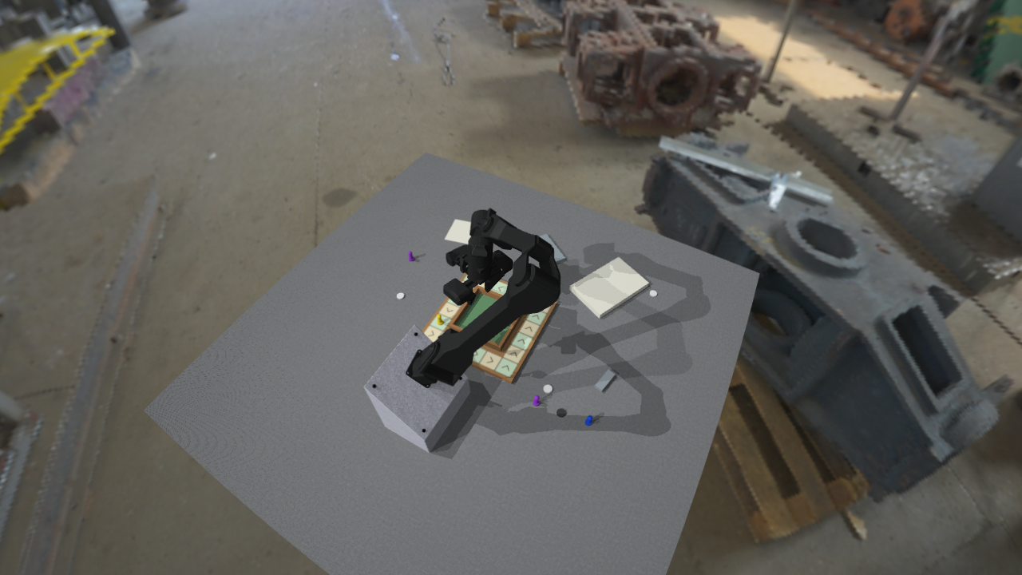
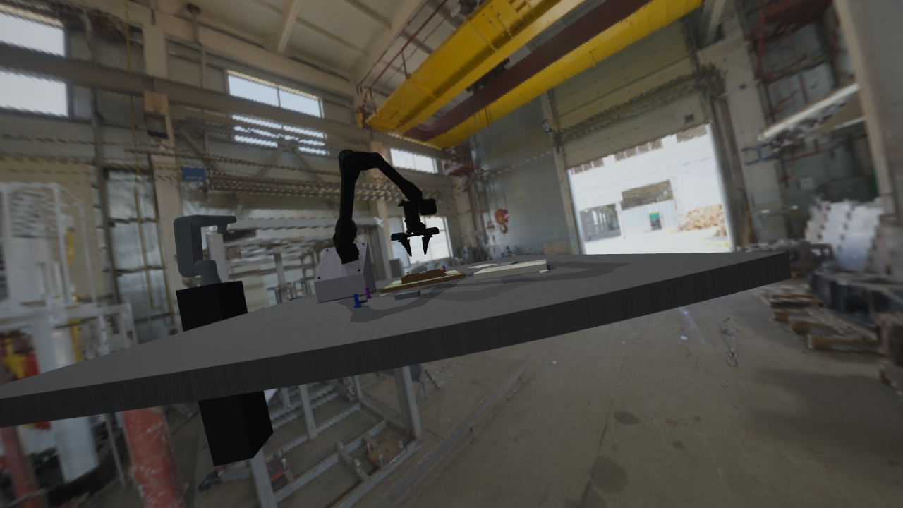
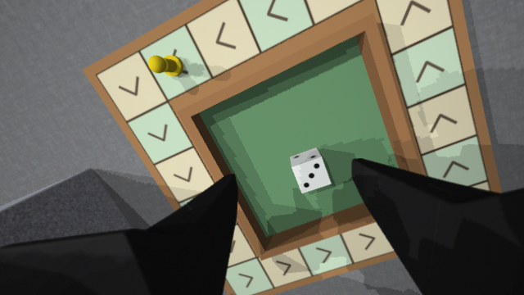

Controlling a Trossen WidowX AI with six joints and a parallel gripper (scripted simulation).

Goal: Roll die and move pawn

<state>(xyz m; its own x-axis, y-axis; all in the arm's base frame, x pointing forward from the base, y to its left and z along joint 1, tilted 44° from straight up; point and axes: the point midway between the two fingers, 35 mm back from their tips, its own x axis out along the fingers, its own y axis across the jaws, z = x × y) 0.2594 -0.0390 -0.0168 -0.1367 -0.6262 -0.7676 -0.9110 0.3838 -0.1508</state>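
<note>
My gripper tip is 50 mm past the yellow pawn, 90 mm to the right of it and 80 mm above it. The rest, counted from my gripper tip: cream card (310 mm ahead, 170 mm to the left, 100 mm below); green dice tray (10 mm ahead, 20 mm to the right, 100 mm below); white die (40 mm to the right, 80 mm below).
</note>
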